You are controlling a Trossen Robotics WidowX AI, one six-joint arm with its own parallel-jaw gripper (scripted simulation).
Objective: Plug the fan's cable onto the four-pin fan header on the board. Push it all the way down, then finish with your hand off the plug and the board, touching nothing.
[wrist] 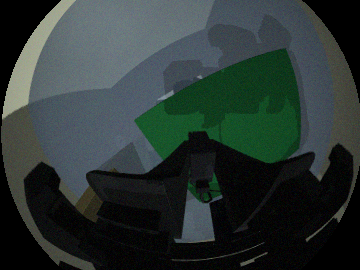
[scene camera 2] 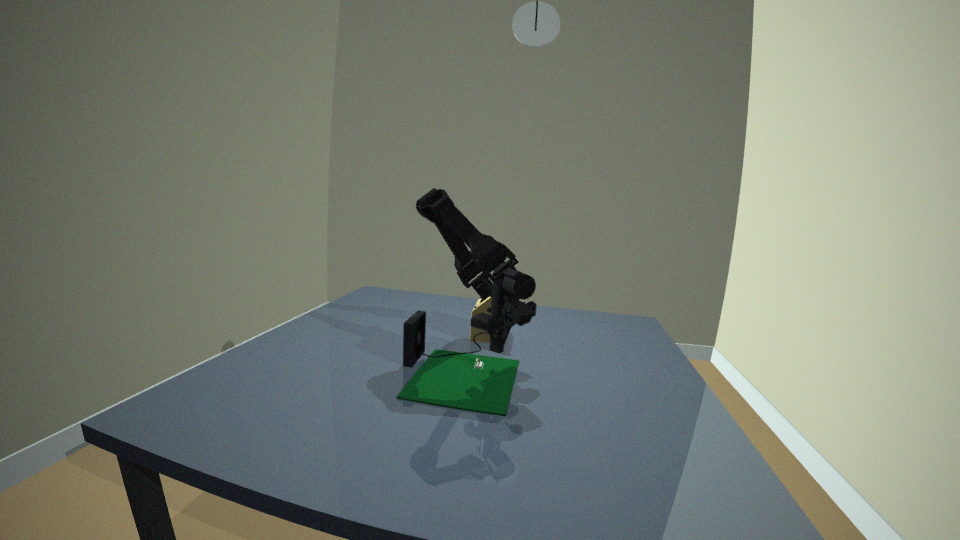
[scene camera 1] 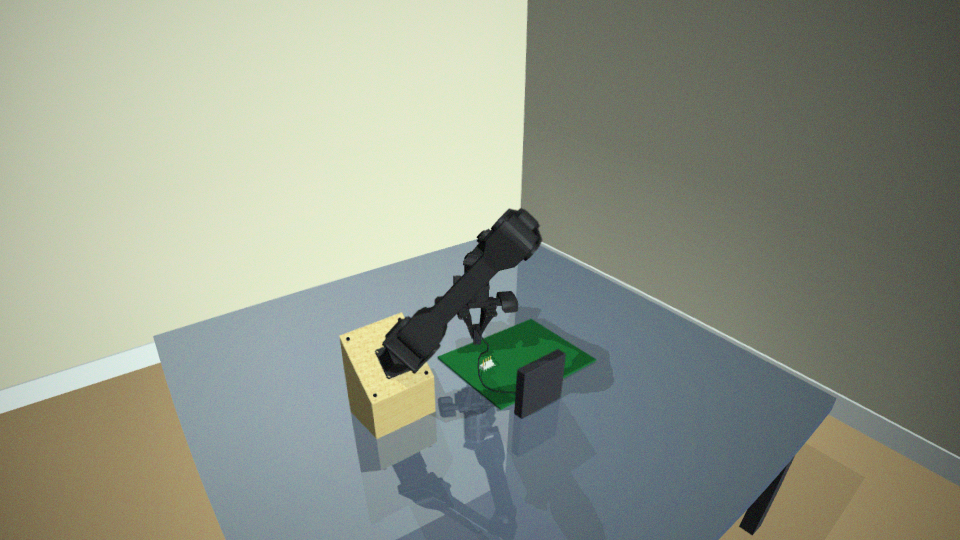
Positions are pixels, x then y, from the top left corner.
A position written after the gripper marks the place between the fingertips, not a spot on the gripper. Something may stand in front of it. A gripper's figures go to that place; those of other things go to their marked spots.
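Dark plug (wrist: 202, 155): 70 mm from the lens. Gripper (wrist: 198, 144): 100 mm from the lens.
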